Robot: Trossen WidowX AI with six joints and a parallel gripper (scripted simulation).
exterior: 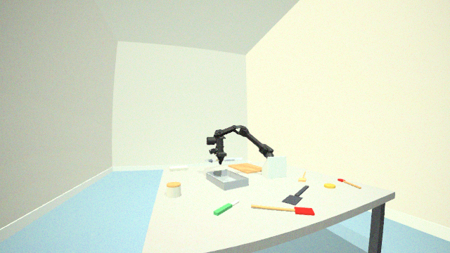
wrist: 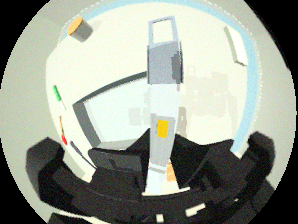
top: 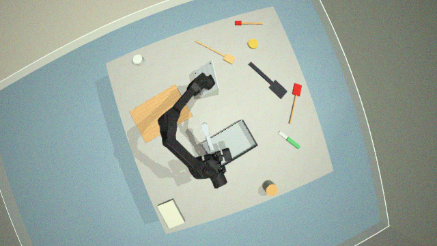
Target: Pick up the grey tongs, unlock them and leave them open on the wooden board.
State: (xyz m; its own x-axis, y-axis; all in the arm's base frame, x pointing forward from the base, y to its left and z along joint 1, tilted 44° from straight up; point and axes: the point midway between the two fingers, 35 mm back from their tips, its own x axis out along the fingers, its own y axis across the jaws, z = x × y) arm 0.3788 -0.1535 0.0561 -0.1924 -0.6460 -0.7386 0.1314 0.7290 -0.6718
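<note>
Right now my gripper tip is 37 cm past the wooden board, 22 cm to the left of it and 10 cm above it. From my gripper tip the other things lie so: cream block 27 cm ahead, 45 cm to the right, 10 cm below; grey roasting tin 11 cm to the left, 8 cm below; cork-lidded jar 38 cm ahead, 23 cm to the left, 8 cm below.
</note>
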